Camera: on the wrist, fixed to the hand. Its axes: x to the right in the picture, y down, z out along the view.
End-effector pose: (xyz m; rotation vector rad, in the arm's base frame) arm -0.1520 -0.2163 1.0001 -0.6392 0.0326 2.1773
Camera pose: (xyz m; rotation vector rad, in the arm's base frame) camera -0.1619 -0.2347 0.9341 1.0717 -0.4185 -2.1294
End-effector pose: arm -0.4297 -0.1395 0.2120 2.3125 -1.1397 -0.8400
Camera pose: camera -0.3979 -0.1692 0.2659 0.7488 -1.8027 0.1735
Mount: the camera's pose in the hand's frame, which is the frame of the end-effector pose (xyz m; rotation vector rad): 0.0217 0.0319 -0.0575 -0.3040 0.5018 1.5534
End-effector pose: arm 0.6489 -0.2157 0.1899 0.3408 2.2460 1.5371
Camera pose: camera 0.6029 -0.2430 0.2339 -1.2275 -1.0770 -1.6204
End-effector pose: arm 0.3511 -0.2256 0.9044 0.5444 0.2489 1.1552
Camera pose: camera 0.3080 -0.1804 0.8746 0.0666 0.0228 2.7909
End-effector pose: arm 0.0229 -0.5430 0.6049 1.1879 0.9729 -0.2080
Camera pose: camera 0.0249 -0.4739 0.6087 1.4124 0.2351 1.4593
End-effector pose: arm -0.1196 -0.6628 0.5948 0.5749 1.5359 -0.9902
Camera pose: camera -0.1300 -0.6016 0.5641 1.4924 1.0774 0.6001
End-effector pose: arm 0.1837 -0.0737 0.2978 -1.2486 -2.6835 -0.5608
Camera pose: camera 0.1916 -0.0615 0.3655 -2.2673 -0.7240 -0.7727
